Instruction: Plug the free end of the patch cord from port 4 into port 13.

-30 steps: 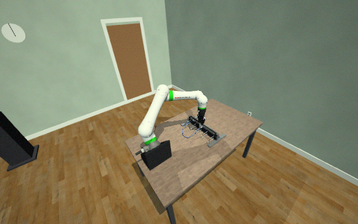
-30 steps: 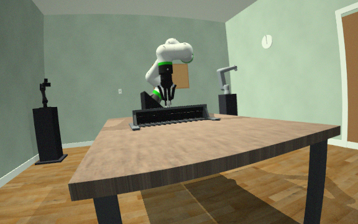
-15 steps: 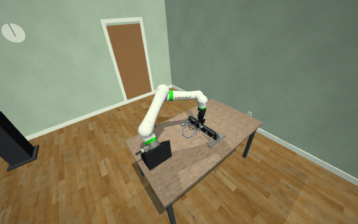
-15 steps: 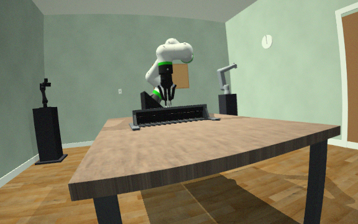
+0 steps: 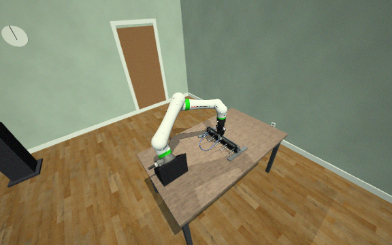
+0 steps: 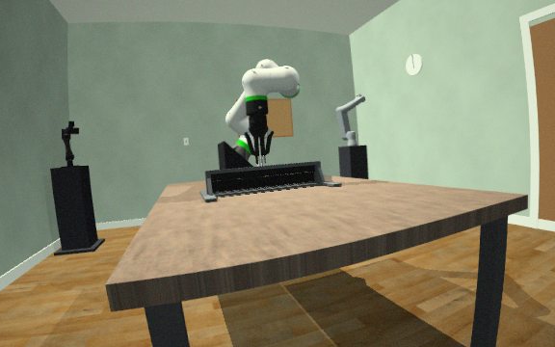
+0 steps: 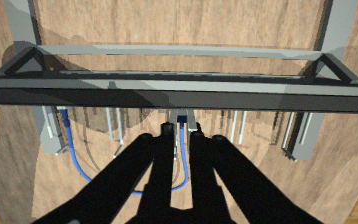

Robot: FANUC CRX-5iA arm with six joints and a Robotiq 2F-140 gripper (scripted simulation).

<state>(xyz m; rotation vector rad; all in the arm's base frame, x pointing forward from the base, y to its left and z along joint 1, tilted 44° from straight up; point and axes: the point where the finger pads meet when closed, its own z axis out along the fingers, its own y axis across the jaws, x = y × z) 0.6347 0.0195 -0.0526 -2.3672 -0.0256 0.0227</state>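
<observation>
The free end of patch cord is 10 mm ahead of my hand and 30 mm below it.
</observation>
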